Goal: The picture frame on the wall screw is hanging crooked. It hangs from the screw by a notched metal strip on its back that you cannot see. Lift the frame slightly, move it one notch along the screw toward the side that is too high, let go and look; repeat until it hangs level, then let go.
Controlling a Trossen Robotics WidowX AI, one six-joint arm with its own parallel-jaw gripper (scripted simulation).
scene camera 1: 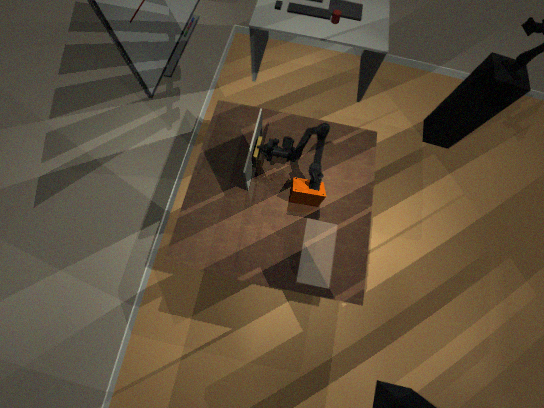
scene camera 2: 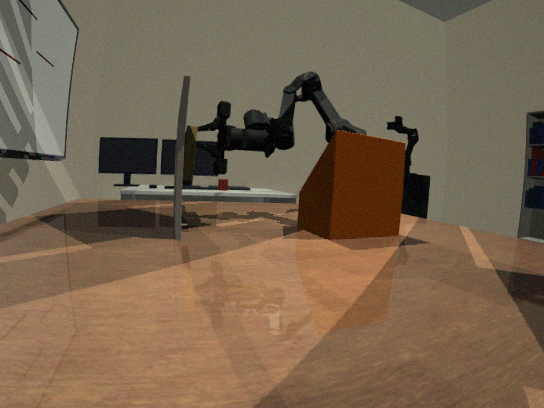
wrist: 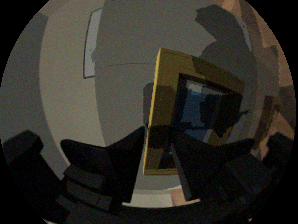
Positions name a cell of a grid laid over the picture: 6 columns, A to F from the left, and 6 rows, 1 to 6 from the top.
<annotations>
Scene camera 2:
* my gripper: C3
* wall panel: C2
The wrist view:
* my gripper: D4
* picture frame: D3
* wall panel: C2
</annotations>
